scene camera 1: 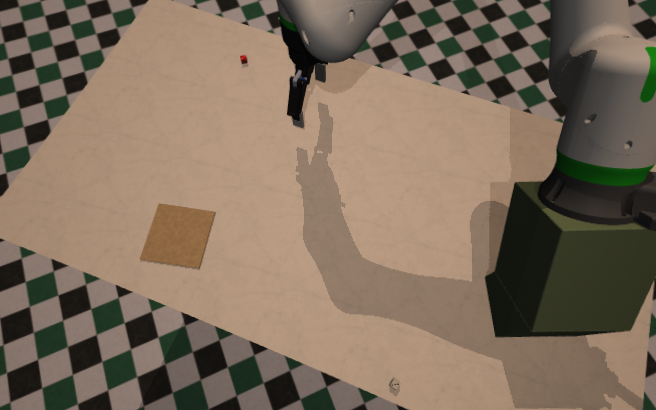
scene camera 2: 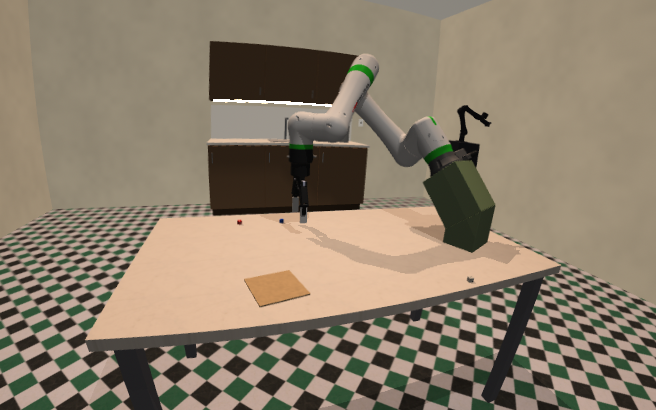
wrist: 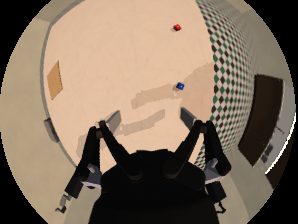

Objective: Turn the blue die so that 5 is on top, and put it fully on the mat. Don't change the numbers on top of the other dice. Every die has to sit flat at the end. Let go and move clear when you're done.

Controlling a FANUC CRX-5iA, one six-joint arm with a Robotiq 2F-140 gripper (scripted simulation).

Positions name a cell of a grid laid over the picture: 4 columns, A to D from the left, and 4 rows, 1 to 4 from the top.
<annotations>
My gripper shows in scene camera 1 (B2), in scene camera 2 (B3) and in the wrist view (C3).
</annotations>
